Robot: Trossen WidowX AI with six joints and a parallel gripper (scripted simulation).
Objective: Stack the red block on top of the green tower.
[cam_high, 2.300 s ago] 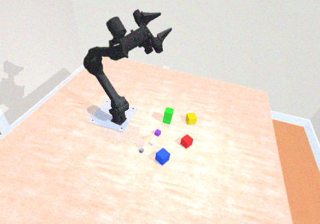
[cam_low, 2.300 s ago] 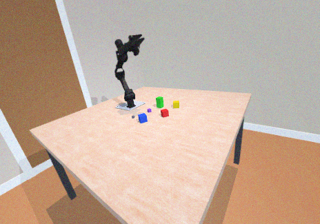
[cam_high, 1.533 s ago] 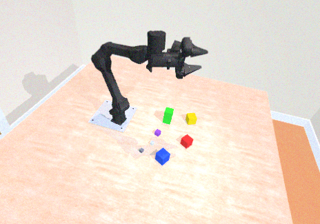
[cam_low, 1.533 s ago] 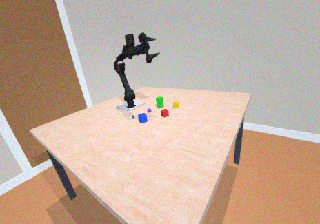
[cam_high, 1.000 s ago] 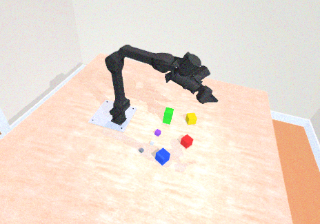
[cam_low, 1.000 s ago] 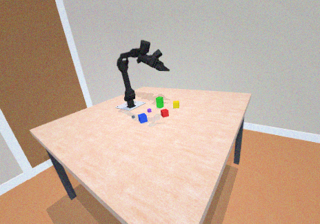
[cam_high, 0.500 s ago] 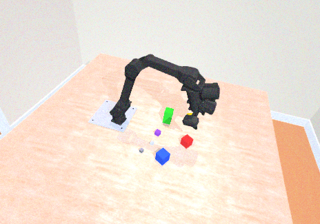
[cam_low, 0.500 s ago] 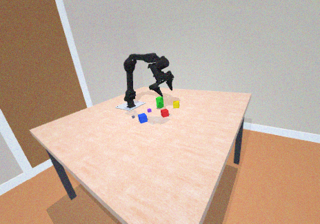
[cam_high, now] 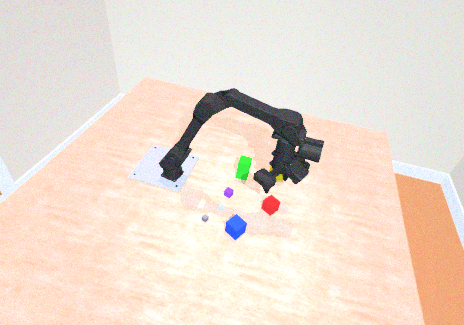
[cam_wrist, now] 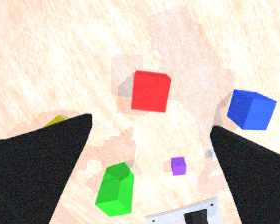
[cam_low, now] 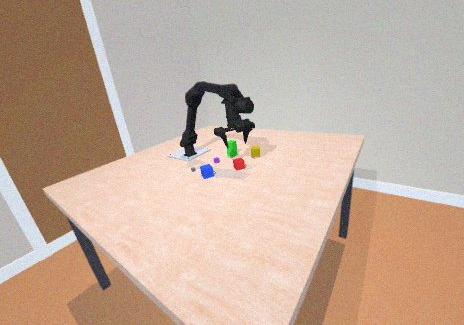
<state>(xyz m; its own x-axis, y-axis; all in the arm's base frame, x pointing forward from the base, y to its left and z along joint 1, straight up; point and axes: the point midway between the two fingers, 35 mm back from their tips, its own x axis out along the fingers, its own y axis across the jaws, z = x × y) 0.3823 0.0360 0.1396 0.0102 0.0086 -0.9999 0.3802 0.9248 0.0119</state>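
Right now my gripper tip is 9 cm above the red block. From my gripper tip the other things lie so: small purple cube (16 cm behind, 10 cm below, 2 cm to the right); then yellow block (17 cm to the left, 9 cm below, 3 cm behind); then blue block (15 cm to the right, 9 cm below, 7 cm behind).
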